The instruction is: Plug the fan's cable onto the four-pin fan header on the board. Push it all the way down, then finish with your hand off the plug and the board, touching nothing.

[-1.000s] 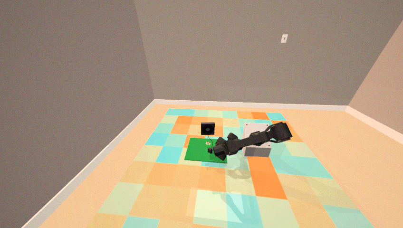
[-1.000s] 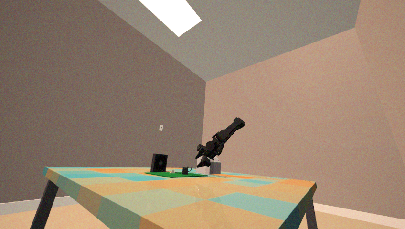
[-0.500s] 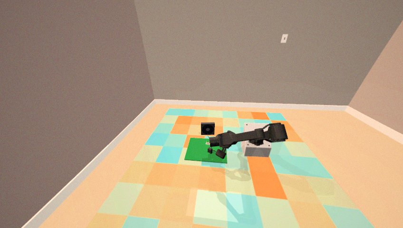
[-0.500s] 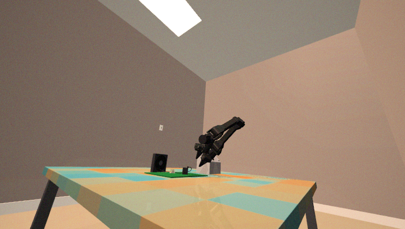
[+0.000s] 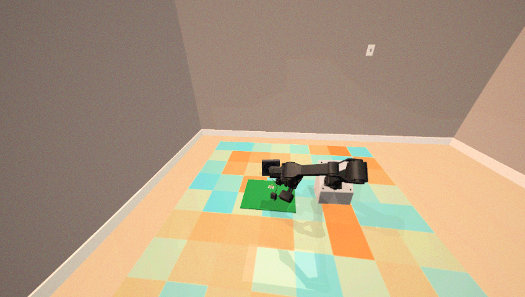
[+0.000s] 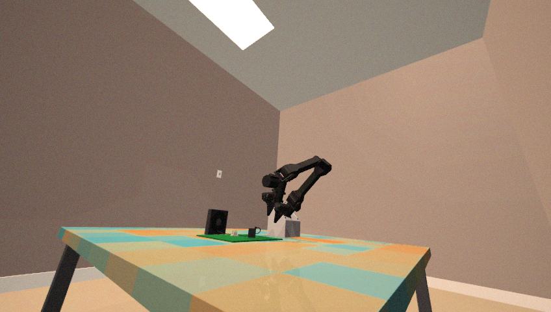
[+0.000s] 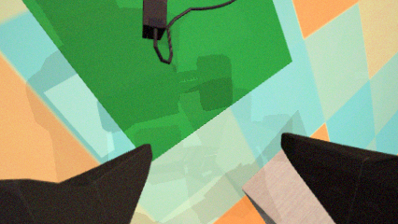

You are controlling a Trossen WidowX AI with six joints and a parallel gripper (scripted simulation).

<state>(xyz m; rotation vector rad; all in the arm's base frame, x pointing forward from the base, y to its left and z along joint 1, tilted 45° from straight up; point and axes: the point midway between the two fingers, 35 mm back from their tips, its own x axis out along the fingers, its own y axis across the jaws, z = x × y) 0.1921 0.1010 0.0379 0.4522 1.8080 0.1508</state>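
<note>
Now: the black plug 110 mm ahead of my gripper tip, 10 mm to the right of it and 70 mm below it. Round my gripper tip: green board 140 mm ahead, 40 mm to the right, 100 mm below; then black fan 170 mm ahead, 220 mm to the right, 30 mm below.
</note>
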